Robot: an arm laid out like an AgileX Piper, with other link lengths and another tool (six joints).
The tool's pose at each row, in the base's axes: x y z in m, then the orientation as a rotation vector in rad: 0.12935 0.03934 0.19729 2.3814 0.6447 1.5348; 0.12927 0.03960 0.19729 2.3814 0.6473 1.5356; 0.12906 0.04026 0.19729 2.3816 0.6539 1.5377; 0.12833 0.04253 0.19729 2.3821 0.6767 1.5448; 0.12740 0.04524 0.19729 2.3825 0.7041 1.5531; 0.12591 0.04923 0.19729 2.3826 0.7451 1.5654; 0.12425 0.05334 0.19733 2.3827 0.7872 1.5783; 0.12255 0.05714 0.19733 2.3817 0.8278 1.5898; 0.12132 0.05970 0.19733 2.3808 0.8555 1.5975
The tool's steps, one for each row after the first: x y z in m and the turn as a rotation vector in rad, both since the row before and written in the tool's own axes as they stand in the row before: 0.00010 -0.00025 -0.00006 0.0016 0.0009 -0.0009; 0.00024 -0.00063 -0.00016 0.0041 0.0022 -0.0021; 0.00085 -0.00216 -0.00056 0.0142 0.0075 -0.0074; 0.00101 -0.00259 -0.00067 0.0170 0.0089 -0.0089; 0.00149 -0.00386 -0.00102 0.0252 0.0133 -0.0133; 0.00160 -0.00400 -0.00106 0.0263 0.0139 -0.0130; 0.00146 -0.00377 -0.00100 0.0247 0.0130 -0.0130; 0.00100 -0.00257 -0.00067 0.0168 0.0088 -0.0088
